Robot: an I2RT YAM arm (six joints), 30 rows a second.
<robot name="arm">
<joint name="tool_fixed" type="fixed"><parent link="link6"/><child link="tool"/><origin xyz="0 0 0" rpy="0 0 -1.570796"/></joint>
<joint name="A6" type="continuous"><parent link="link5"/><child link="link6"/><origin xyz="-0.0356 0 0.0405" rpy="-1.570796 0 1.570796"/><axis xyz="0 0 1"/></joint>
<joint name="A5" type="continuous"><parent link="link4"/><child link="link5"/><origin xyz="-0.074 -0.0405 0.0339" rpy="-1.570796 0 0"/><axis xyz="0 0 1"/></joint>
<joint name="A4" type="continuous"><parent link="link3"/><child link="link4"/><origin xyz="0.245 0.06 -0.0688" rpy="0 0 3.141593"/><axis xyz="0 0 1"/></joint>
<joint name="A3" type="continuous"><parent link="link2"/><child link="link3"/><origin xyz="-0.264 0 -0.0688" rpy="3.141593 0 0"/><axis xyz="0 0 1"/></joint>
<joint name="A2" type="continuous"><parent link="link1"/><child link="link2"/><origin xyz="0.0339 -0.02 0.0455" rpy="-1.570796 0 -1.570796"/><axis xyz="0 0 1"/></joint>
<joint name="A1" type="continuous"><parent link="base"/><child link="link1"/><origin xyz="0 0 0.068" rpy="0 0 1.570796"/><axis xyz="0 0 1"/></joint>
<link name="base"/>
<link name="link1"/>
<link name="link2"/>
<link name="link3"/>
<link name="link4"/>
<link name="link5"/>
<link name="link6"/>
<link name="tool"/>
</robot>
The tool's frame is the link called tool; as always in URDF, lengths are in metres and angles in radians. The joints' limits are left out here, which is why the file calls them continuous.
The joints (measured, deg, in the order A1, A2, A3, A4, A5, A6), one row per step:
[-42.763 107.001 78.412 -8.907 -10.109 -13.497]
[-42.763 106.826 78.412 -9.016 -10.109 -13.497]
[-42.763 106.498 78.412 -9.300 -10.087 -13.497]
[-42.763 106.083 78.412 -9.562 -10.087 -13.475]
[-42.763 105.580 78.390 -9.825 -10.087 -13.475]
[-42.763 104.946 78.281 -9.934 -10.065 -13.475]
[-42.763 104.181 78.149 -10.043 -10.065 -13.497]
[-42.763 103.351 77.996 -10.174 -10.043 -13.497]
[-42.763 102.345 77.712 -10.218 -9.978 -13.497]
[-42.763 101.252 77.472 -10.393 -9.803 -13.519]
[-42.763 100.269 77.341 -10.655 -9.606 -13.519]
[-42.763 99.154 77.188 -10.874 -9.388 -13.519]
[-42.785 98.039 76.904 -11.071 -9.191 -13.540]
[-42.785 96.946 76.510 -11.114 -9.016 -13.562]
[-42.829 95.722 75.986 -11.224 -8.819 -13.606]
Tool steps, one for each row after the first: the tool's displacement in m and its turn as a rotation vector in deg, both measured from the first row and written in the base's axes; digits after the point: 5 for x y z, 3 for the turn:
[-0.00037 0.00034 0.00108 -0.045 -0.048 0.000]
[-0.00113 0.00103 0.00298 -0.085 -0.072 -0.017]
[-0.00203 0.00185 0.00552 -0.173 -0.193 -0.031]
[-0.00311 0.00286 0.00854 -0.321 -0.353 -0.031]
[-0.00445 0.00408 0.01219 -0.613 -0.649 -0.048]
[-0.00608 0.00558 0.01660 -0.984 -1.025 -0.035]
[-0.00791 0.00726 0.02127 -1.364 -1.417 -0.053]
[-0.01025 0.00937 0.02646 -1.853 -1.889 -0.106]
[-0.01290 0.01167 0.03224 -2.403 -2.309 -0.235]
[-0.01532 0.01374 0.03771 -2.887 -2.665 -0.397]
[-0.01807 0.01611 0.04393 -3.482 -3.127 -0.577]
[-0.02113 0.01857 0.04933 -4.008 -3.508 -0.751]
[-0.02410 0.02117 0.05409 -4.539 -3.916 -0.887]
[-0.02781 0.02403 0.05873 -5.050 -4.255 -1.073]

